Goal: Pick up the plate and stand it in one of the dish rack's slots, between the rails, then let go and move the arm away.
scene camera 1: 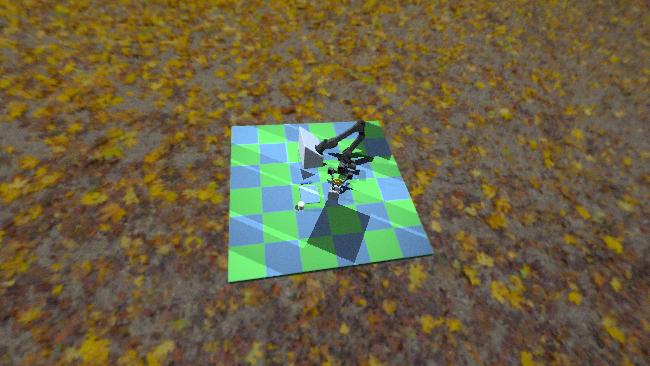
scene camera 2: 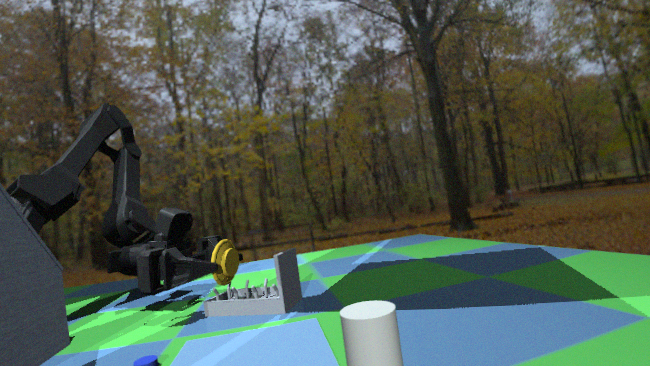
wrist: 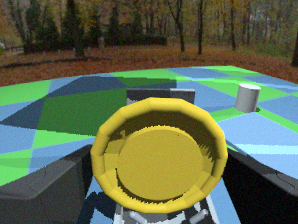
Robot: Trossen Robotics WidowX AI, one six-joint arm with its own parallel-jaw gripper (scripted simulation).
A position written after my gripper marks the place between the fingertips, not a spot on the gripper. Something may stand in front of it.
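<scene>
My gripper (scene camera 2: 230, 261) carries a yellow plate, and the wrist view shows my gripper (wrist: 158, 154) too. I see the yellow plate (scene camera 2: 225, 255) here, and in the wrist view I see the plate (wrist: 158, 153) as well. There is also a dish rack (scene camera 2: 265, 300).
</scene>
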